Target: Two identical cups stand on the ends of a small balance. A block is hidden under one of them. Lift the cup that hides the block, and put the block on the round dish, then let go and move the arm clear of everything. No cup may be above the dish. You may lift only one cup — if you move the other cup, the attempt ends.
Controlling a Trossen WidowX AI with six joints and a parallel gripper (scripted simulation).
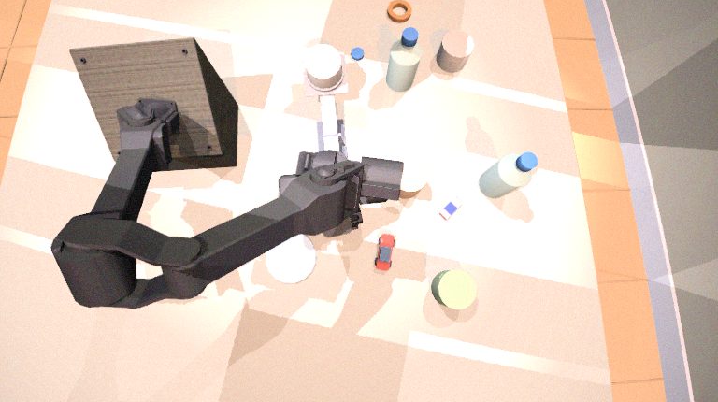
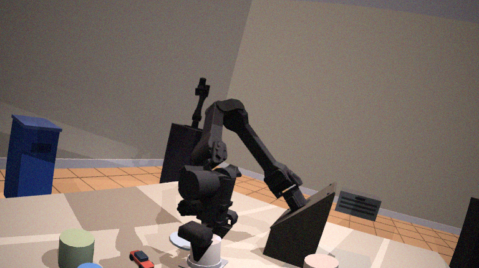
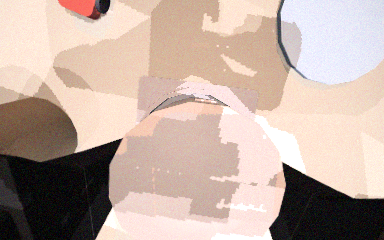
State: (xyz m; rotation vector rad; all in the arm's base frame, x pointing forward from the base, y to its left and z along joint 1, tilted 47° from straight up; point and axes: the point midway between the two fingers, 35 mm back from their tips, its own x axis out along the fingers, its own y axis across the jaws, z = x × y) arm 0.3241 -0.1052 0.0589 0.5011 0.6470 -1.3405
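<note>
My gripper tip is 90 mm past the round dish, 110 mm to the left of it and 50 mm above it. Round my gripper tip: teal block: 10 mm below; red toy car: 100 mm ahead, 100 mm to the right, 40 mm below; small balance: 10 mm behind, 140 mm to the left, 20 mm below.
</note>
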